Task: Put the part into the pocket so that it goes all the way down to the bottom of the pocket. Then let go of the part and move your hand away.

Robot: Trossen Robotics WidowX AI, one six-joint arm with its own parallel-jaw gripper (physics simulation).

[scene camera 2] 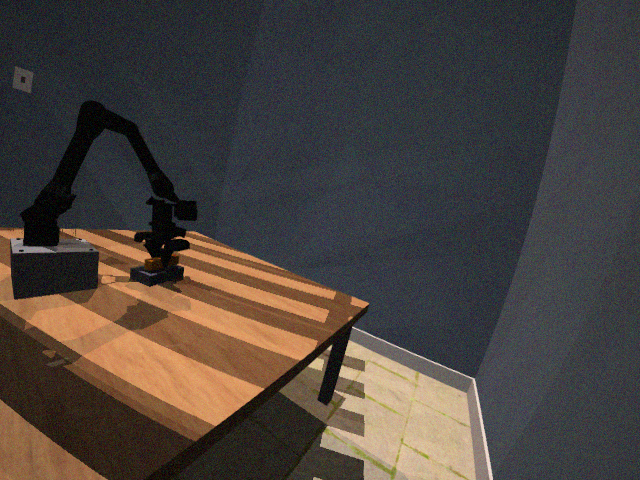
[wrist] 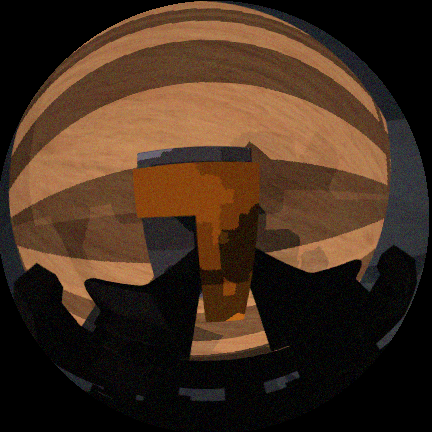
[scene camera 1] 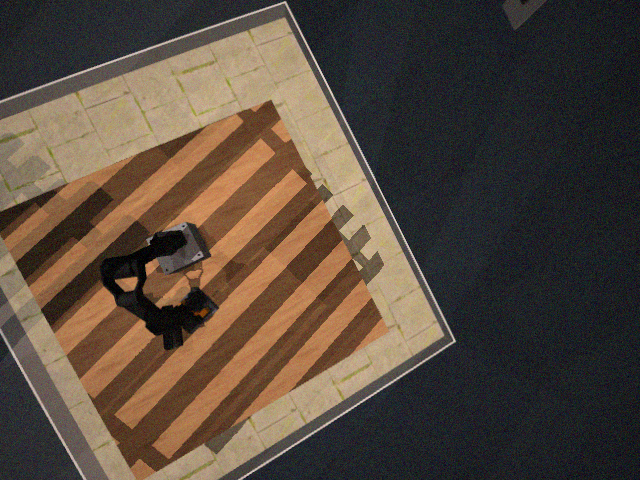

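Pixels of known places: gripper, between the fingertips: (scene camera 2: pixel 161 266) (wrist: pixel 221 249) (scene camera 1: pixel 192 308); arm's base, origin of its link: (scene camera 2: pixel 40 243) (scene camera 1: pixel 176 240).
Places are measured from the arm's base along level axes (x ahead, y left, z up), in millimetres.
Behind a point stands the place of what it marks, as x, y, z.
Observation:
An orange L-shaped part (scene camera 1: pixel 205 312) {324, -31, -28} (scene camera 2: pixel 153 265) {252, -113, -42} (wrist: pixel 170 191) {322, -43, -28} is held over a dark grey block (scene camera 2: pixel 169 275) {309, -105, -85} (wrist: pixel 167 236) {282, -42, -69} with the pocket. In the wrist view the part covers much of the block; a grey strip shows beyond its far edge and more grey shows inside the L. In scene camera 2 the part stands above the block's top, roughly level. Whether its lower edge is inside the pocket cannot be told. My gripper (scene camera 2: pixel 165 261) {288, -85, -58} (wrist: pixel 221 249) {288, -85, -58} is shut on the part's long arm, one dark finger on each side. The pocket's floor is hidden.
The arm's grey base box (scene camera 1: pixel 186 258) {86, 3, -1} (scene camera 2: pixel 54 273) {22, -100, -50} stands near the block on the striped wooden table (scene camera 1: pixel 248 310) {410, 112, -105} (scene camera 2: pixel 206 397) {157, -591, -105}. The table's edge and a dark leg (scene camera 2: pixel 336 364) show in scene camera 2. Strong shadow bands cross the table.

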